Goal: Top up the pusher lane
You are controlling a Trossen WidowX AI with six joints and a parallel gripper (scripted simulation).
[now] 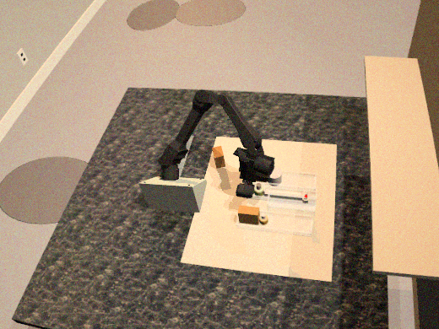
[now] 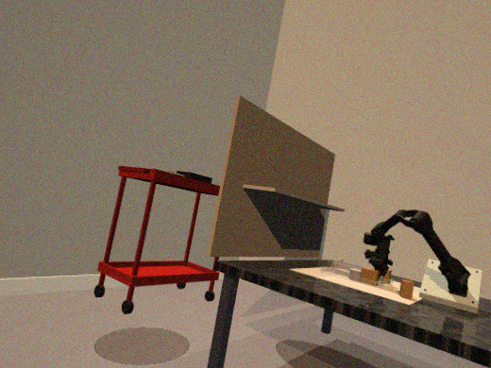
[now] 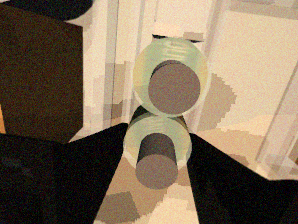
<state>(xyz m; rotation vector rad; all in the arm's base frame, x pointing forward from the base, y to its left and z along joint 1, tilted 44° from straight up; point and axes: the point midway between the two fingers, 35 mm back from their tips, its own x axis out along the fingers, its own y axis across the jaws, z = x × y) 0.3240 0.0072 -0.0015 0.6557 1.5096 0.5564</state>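
Right now the grey cylinder is 9 cm ahead of my gripper tip and 7 cm to the left of it. From my gripper tip the other things lie so: clear lane rack: 15 cm ahead, 3 cm to the right, 1 cm below.
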